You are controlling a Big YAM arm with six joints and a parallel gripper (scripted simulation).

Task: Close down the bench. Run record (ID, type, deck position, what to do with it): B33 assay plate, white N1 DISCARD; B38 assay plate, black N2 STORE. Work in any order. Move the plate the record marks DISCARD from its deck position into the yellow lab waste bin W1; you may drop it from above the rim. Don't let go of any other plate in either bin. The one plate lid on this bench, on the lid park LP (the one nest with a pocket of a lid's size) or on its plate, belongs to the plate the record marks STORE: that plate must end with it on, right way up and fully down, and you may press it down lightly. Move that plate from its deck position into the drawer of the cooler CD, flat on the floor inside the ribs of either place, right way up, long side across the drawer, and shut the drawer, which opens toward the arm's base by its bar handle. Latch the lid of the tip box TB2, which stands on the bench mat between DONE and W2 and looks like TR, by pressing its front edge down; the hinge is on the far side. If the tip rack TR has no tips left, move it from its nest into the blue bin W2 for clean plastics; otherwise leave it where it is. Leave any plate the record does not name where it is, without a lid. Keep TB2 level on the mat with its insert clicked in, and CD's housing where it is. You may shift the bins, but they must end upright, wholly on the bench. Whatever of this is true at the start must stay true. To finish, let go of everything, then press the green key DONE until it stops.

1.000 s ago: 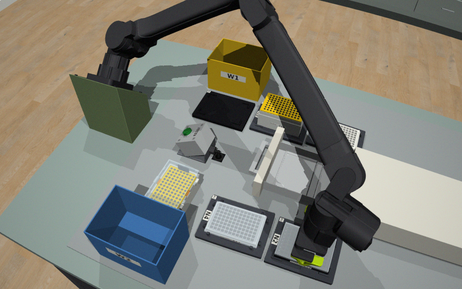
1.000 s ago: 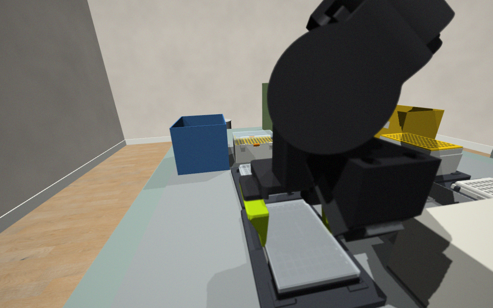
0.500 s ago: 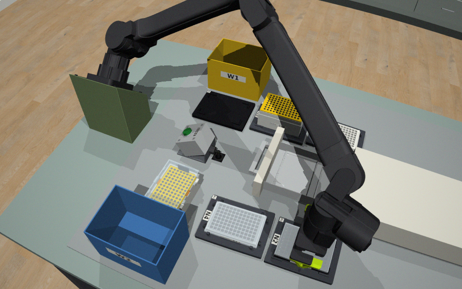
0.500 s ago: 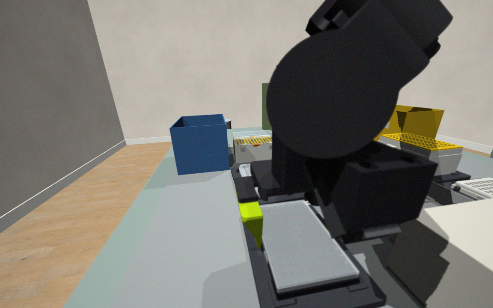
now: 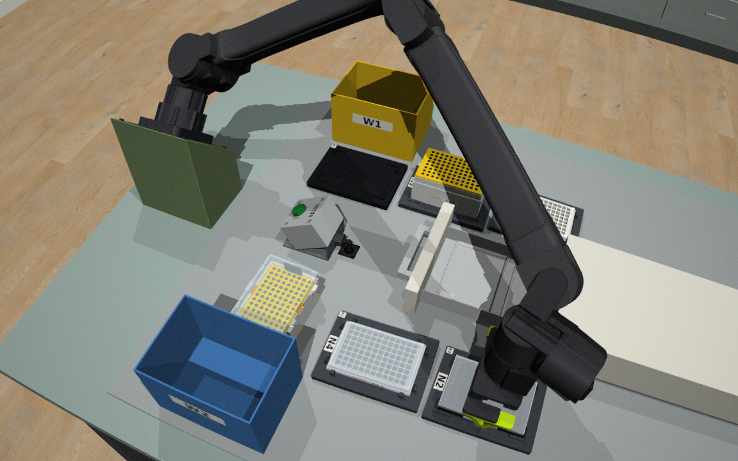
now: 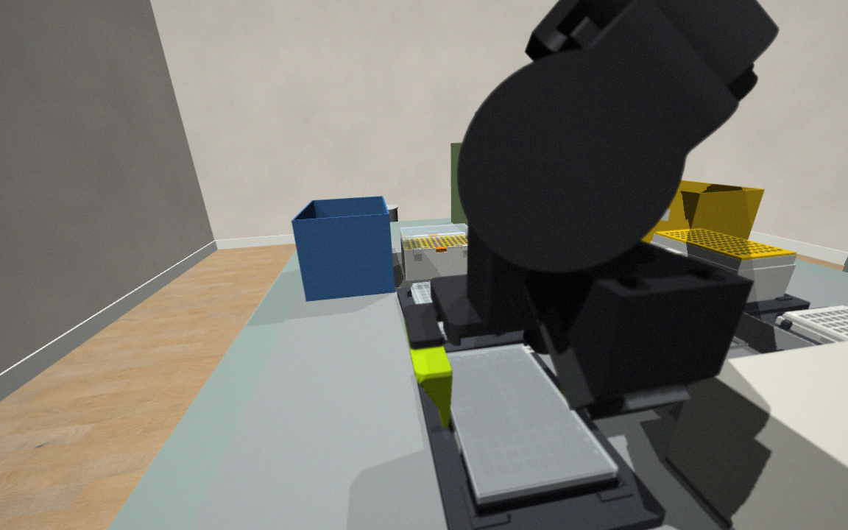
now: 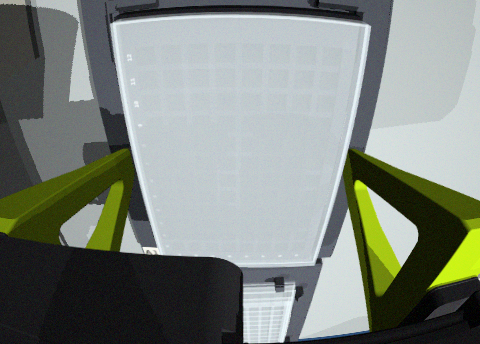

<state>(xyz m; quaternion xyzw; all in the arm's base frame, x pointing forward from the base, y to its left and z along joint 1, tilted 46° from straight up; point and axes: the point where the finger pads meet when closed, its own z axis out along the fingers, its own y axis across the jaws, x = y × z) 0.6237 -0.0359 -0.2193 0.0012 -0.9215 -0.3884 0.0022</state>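
My gripper is now right at the plate lid. Also, from my hand: nest N2: 20 mm below; then clear plate: 170 mm behind, 10 mm below; then black plate: 10 mm below.
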